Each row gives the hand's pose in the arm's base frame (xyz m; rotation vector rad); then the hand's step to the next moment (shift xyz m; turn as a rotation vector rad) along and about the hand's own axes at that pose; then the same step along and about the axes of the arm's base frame.
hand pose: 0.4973 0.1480 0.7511 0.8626 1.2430 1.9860
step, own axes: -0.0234 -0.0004 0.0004 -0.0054 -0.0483 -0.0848
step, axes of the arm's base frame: 0.0141 -0.0181 -0.0048 -0.0560 -0.0300 -0.0743
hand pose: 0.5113 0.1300 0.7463 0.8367 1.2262 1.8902
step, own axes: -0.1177 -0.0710 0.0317 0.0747 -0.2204 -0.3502
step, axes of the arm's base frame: 0.1039 -0.0636 -0.0712 -0.2780 -0.0366 -0.3133
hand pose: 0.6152 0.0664 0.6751 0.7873 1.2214 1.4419
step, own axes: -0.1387 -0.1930 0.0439 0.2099 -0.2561 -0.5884
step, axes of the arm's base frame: 0.1305 -0.1330 -0.1539 -0.5208 0.0265 -0.4288
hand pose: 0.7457 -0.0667 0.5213 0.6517 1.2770 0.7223
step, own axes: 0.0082 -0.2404 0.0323 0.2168 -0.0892 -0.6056
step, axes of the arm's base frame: 0.0607 -0.1438 -0.1859 -0.5561 0.1361 -0.3065
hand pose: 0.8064 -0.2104 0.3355 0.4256 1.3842 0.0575
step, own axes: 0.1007 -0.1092 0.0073 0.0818 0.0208 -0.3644
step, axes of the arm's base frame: 0.0042 -0.0739 -0.1290 -0.3288 0.1367 -0.1146
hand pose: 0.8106 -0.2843 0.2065 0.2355 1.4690 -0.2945
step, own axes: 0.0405 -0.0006 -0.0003 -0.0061 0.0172 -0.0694
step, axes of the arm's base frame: 0.0026 -0.0026 -0.0403 -0.0598 0.0396 -0.0006
